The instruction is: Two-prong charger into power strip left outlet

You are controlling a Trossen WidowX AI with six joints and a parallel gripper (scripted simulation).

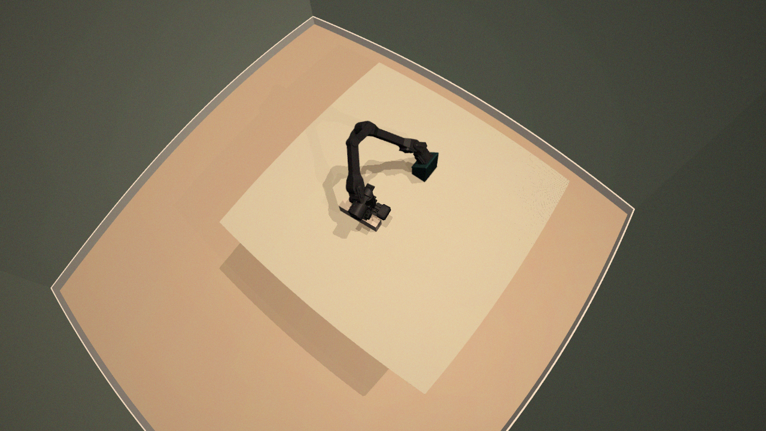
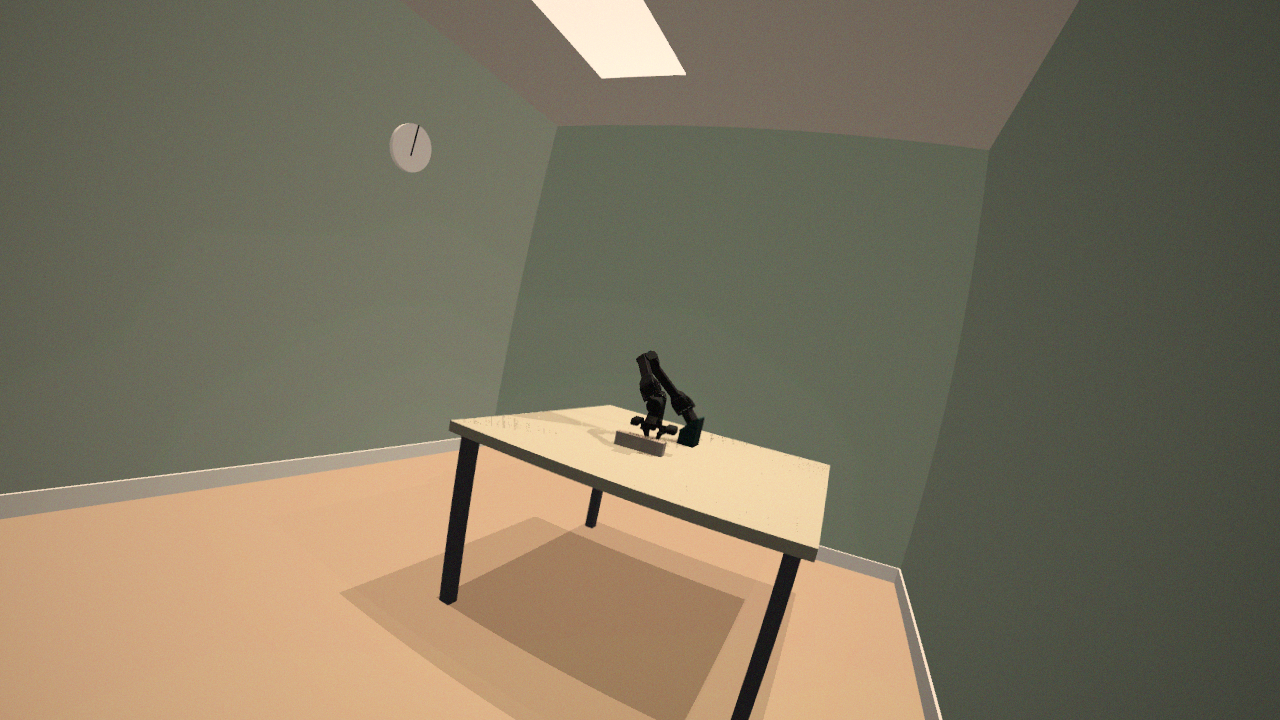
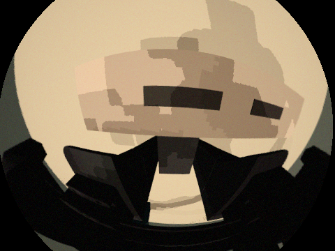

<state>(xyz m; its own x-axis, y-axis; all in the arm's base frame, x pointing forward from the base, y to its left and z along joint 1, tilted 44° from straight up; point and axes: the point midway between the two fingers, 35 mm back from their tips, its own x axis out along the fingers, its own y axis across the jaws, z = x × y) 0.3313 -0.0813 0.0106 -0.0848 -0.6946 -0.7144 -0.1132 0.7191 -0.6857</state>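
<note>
Right now the two-prong charger is 20 mm ahead of my gripper tip and 10 mm above it.
</note>
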